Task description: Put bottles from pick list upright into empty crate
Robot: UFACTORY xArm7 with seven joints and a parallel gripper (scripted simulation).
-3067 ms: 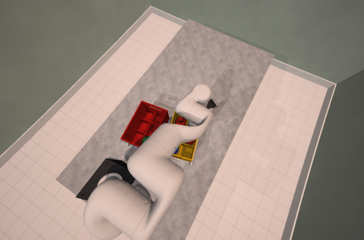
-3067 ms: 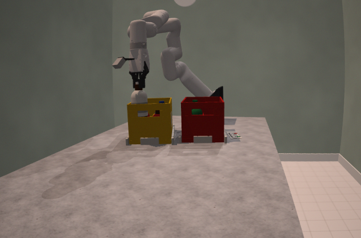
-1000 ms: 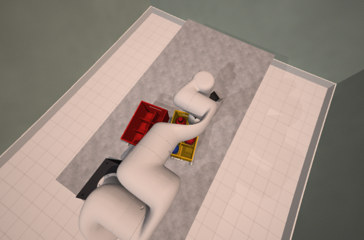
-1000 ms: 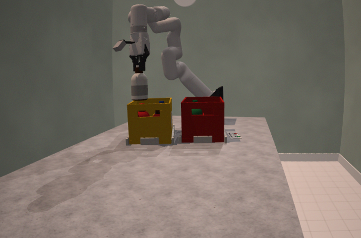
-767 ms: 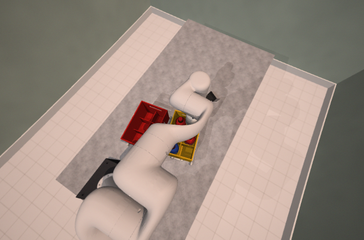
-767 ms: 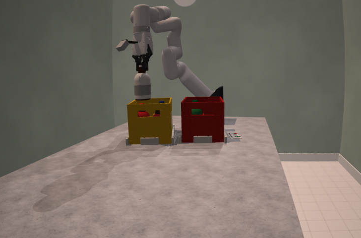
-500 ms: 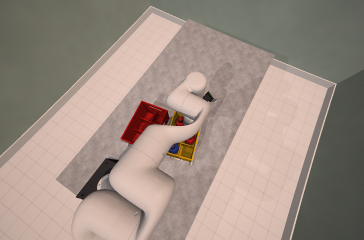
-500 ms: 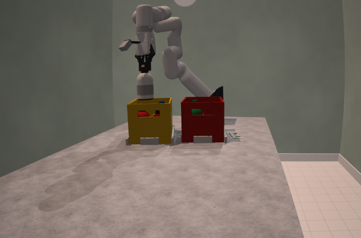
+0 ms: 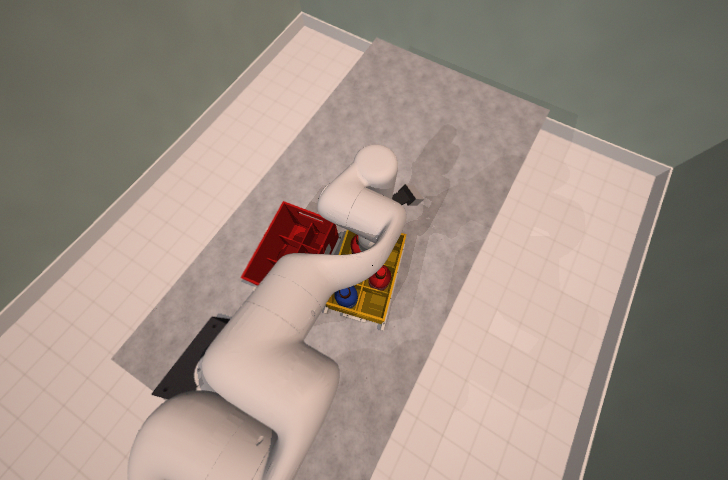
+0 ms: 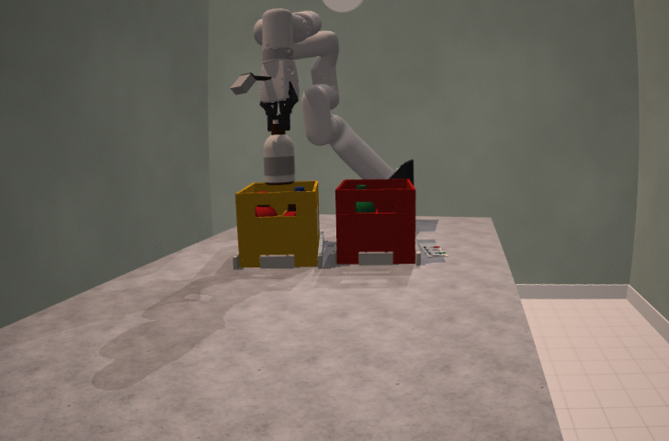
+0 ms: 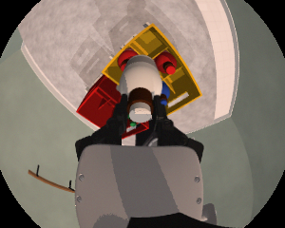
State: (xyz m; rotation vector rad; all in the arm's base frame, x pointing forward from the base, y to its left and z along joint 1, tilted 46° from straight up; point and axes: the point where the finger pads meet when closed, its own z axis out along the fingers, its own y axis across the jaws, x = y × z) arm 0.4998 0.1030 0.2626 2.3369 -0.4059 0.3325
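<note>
Now: hand 7 cm above the white bottle. Also, from my hand: blue bottle: 25 cm below, 15 cm behind, 2 cm to the right; red crate: 25 cm below, 19 cm to the left, 16 cm behind; yellow crate: 25 cm below, 6 cm behind, 3 cm to the right.
</note>
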